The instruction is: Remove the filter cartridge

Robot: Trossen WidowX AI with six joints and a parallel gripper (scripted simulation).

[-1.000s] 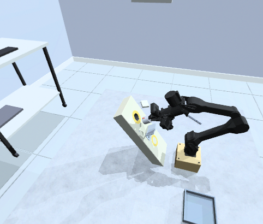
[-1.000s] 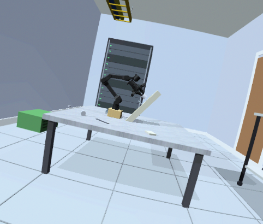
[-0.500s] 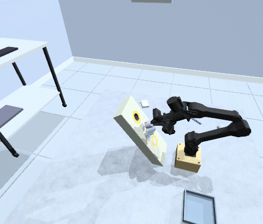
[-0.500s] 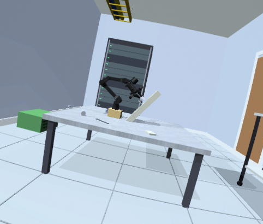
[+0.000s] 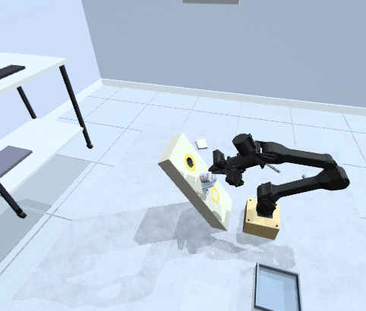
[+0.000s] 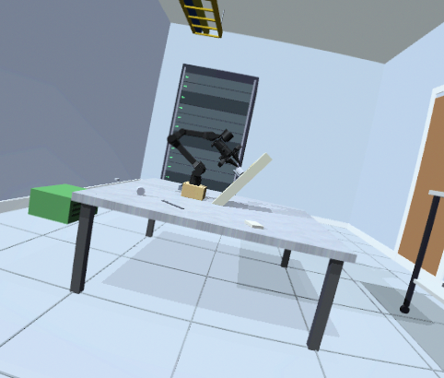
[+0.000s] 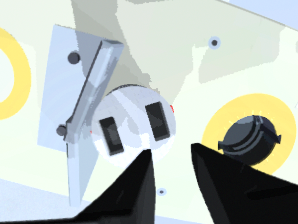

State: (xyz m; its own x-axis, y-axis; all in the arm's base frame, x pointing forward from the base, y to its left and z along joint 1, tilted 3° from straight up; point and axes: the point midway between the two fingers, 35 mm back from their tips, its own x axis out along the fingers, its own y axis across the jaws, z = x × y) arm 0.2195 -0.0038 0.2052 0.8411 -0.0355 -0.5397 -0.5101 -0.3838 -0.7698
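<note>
Now: gripper tip 30 mm above the round filter cartridge and 10 mm short of it. The rest, counted from my gripper tip: tray (310 mm behind, 290 mm to the left, 250 mm below); then white flat block (500 mm to the right, 250 mm below, 120 mm ahead); then grey bracket (70 mm below).
</note>
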